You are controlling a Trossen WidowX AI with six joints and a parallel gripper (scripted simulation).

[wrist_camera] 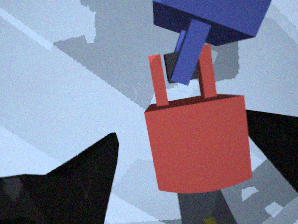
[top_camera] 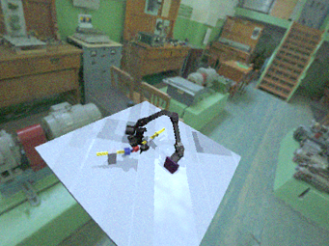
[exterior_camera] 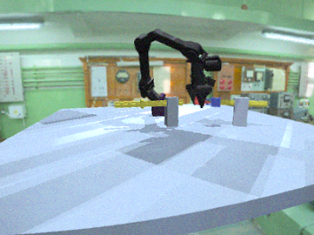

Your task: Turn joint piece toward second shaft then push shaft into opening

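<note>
Now: the red joint piece 30 mm above my gripper tip and 10 mm to the left of it.
</note>
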